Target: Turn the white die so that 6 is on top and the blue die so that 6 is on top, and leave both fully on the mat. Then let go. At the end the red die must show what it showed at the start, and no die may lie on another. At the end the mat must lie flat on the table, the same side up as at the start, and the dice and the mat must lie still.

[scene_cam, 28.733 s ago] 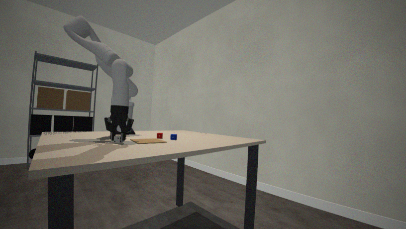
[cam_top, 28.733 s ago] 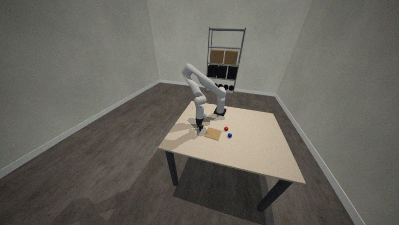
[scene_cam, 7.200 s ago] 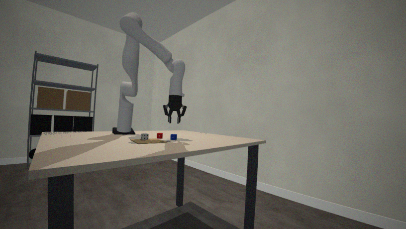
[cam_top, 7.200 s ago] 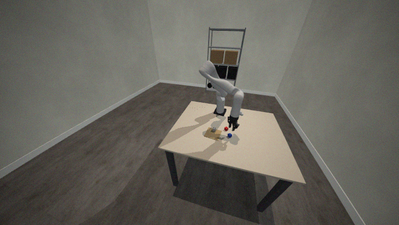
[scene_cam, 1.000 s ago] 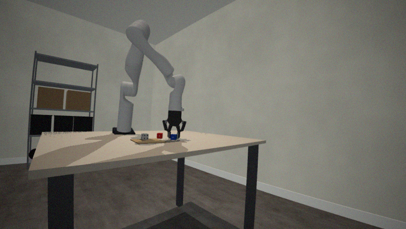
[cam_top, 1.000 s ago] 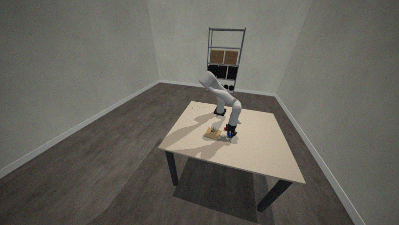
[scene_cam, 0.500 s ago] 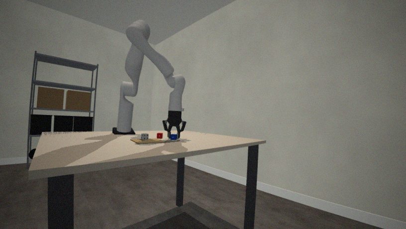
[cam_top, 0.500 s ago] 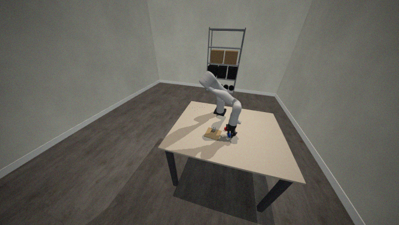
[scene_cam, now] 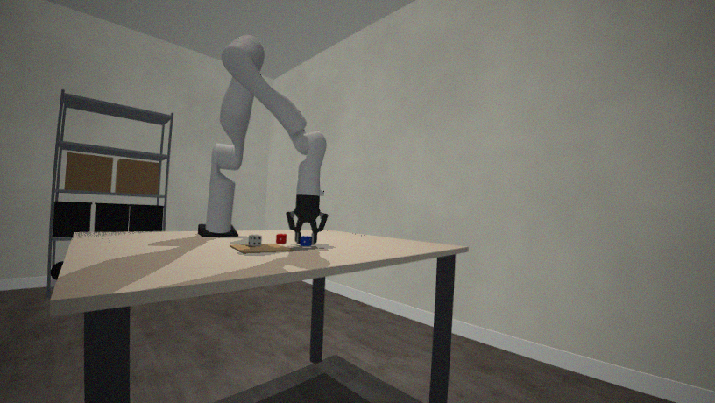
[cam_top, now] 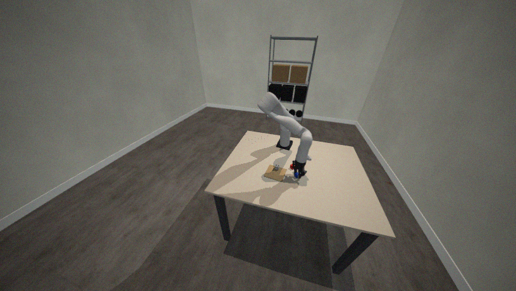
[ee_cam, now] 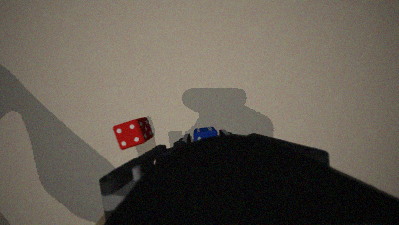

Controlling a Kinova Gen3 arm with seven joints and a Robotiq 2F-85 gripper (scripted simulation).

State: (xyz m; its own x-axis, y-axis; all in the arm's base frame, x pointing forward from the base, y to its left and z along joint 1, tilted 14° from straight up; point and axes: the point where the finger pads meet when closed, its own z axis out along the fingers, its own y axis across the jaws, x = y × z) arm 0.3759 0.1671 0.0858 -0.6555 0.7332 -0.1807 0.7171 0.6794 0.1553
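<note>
The blue die lies 10 mm below my hand. Also, from my hand: tan mat 20 mm ahead, 160 mm to the right, 20 mm below; then white die 30 mm behind, 160 mm to the right; then red die 80 mm behind, 40 mm to the right, 10 mm below.
</note>
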